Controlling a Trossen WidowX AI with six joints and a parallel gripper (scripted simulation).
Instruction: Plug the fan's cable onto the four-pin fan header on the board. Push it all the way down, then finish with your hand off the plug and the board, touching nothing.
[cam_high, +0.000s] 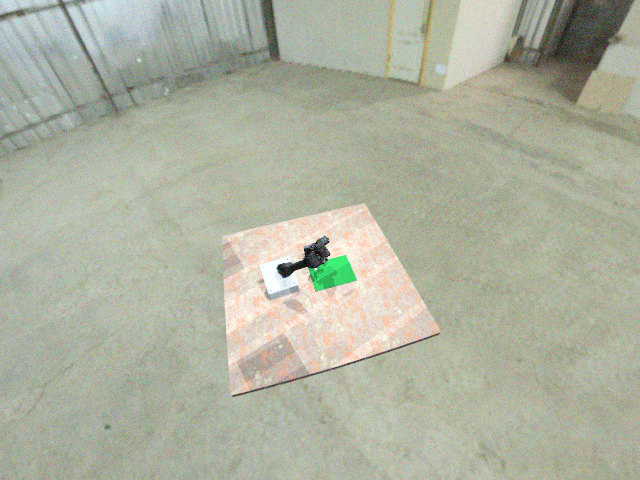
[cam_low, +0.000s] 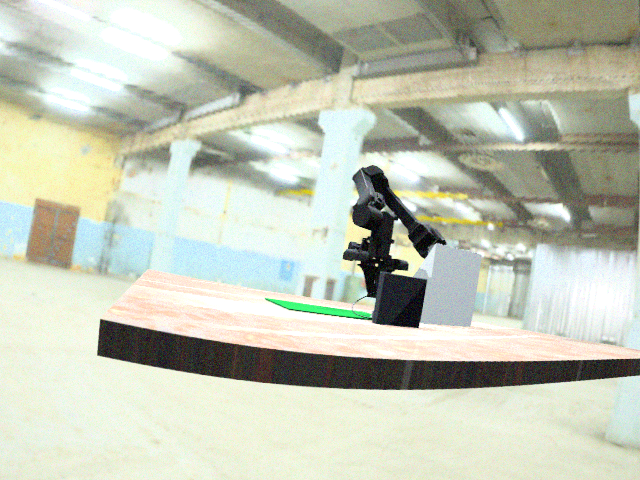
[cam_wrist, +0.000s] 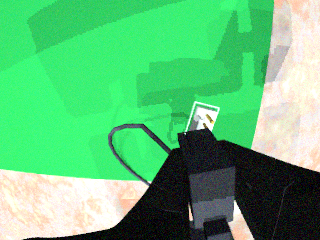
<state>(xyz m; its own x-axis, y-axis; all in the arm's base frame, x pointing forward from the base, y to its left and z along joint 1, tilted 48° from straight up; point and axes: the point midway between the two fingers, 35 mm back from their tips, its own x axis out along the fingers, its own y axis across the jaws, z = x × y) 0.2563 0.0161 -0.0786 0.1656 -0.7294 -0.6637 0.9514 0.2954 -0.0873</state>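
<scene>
My gripper tip is 2 cm past the white fan header, 1 cm to the right of it and 7 cm above it. The rest, counted from my gripper tip: green board (9 cm ahead, 5 cm to the right, 8 cm below); dark fan plug (1 cm to the left, 1 cm above); black fan (1 cm behind, 13 cm to the left, 1 cm below).
</scene>
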